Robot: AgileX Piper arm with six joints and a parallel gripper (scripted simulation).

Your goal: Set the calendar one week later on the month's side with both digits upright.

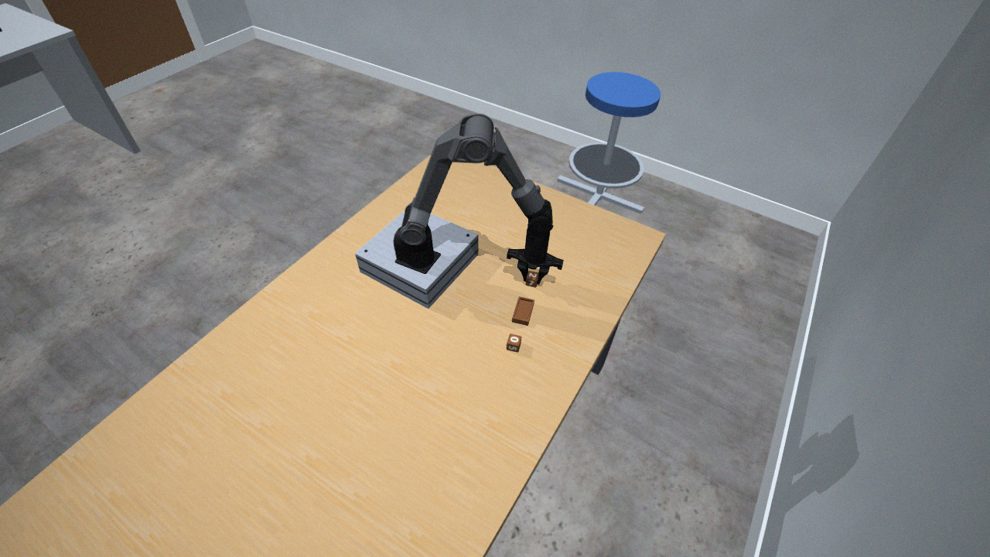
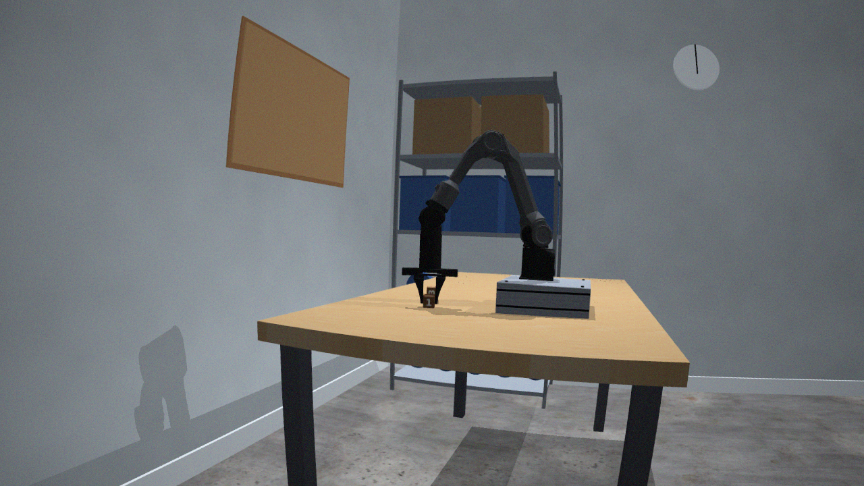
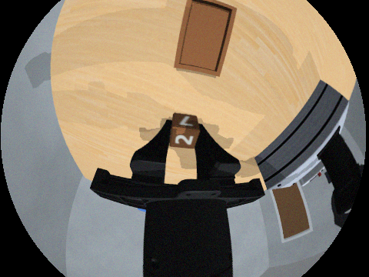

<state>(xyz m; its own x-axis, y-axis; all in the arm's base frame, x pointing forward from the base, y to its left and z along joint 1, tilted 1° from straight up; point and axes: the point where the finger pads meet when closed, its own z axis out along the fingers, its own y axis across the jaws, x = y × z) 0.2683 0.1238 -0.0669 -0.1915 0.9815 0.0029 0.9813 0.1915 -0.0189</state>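
My gripper is now 210 mm to the left of the brown digit cube and 40 mm short of it. The rest, counted from my hand: brown tray 110 mm to the right, 20 mm ahead, 10 mm below.
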